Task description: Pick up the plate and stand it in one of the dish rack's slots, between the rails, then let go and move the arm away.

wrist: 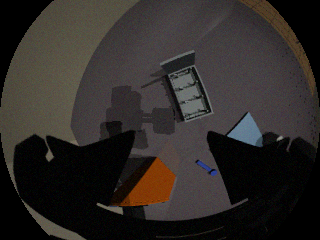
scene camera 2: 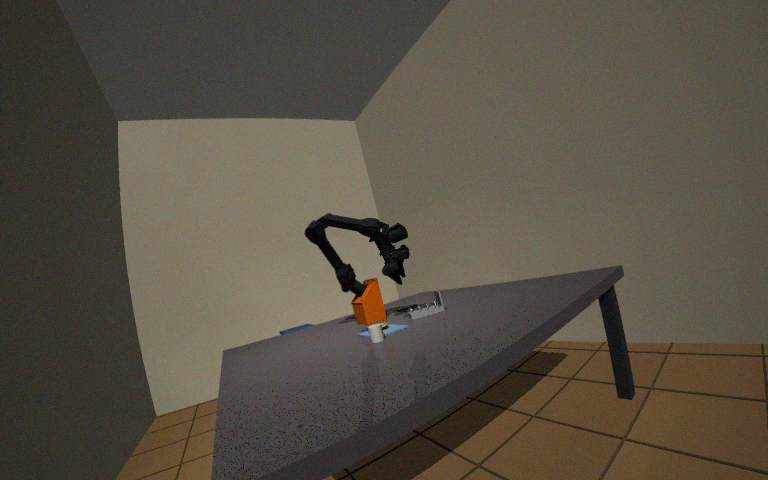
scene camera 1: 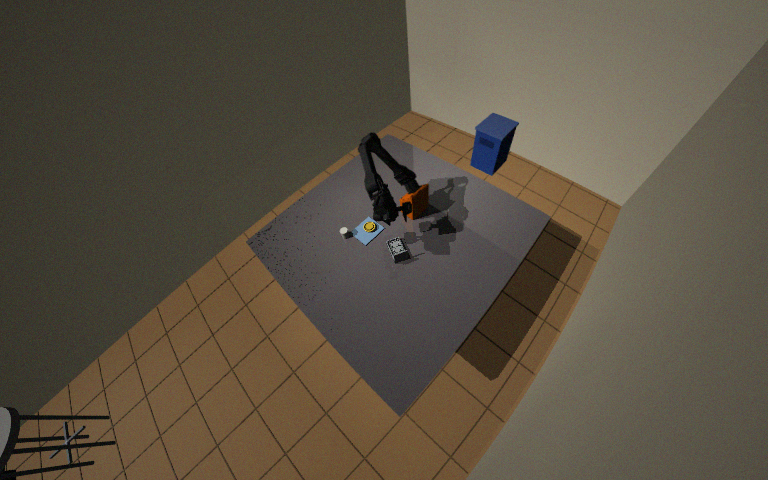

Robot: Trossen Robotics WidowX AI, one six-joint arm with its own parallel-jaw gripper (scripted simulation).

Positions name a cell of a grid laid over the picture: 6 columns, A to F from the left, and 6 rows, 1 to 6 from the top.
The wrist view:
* gripper: D4
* grey dish rack: D3
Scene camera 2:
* gripper: D4
